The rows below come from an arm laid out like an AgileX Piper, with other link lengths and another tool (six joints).
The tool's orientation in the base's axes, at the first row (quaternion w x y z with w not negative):
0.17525 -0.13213 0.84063 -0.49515
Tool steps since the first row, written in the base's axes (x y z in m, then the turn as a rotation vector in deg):
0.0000 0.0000 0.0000 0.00 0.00 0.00
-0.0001 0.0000 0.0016 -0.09 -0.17 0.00
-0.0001 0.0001 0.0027 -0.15 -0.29 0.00
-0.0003 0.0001 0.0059 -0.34 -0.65 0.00
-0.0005 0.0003 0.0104 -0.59 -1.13 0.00
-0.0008 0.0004 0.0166 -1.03 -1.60 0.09
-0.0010 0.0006 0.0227 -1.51 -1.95 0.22
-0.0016 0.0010 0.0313 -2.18 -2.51 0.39
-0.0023 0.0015 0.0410 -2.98 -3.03 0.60
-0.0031 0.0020 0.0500 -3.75 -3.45 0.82
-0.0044 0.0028 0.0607 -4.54 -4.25 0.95
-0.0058 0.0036 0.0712 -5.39 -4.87 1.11
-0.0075 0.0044 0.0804 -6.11 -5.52 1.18
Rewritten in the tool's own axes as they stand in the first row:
0.0000 0.0000 0.0000 0.00 0.00 0.00
-0.0002 -0.0014 -0.0008 0.15 -0.08 0.10
-0.0004 -0.0023 -0.0013 0.25 -0.13 0.16
-0.0007 -0.0051 -0.0029 0.56 -0.29 0.37
-0.0014 -0.0090 -0.0051 0.98 -0.51 0.64
-0.0022 -0.0144 -0.0081 1.55 -0.79 0.78
-0.0031 -0.0196 -0.0111 2.10 -1.05 0.79
-0.0041 -0.0270 -0.0155 2.90 -1.43 0.87
-0.0052 -0.0352 -0.0205 3.79 -1.82 0.85
-0.0062 -0.0428 -0.0253 4.62 -2.18 0.75
-0.0071 -0.0518 -0.0313 5.63 -2.63 0.98
-0.0078 -0.0606 -0.0372 6.62 -3.03 1.04
-0.0081 -0.0682 -0.0427 7.51 -3.36 1.21

